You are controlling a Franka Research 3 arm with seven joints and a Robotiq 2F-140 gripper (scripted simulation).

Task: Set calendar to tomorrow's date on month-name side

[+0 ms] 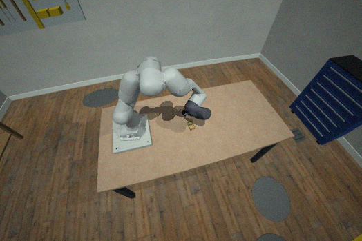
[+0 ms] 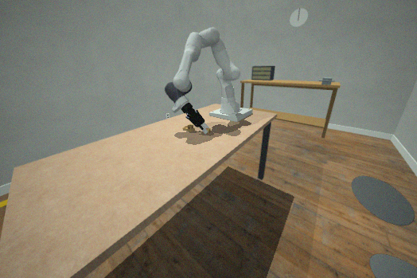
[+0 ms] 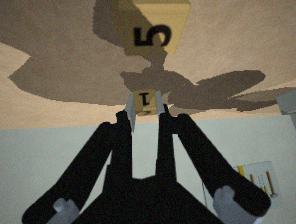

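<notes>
Now: the wooden digit cube 1 cm behind my hand, 2 cm to the left of it and 2 cm below it. Also, from my hand: wooden tray (2 cm ahead, 14 cm to the right, 3 cm below).
</notes>
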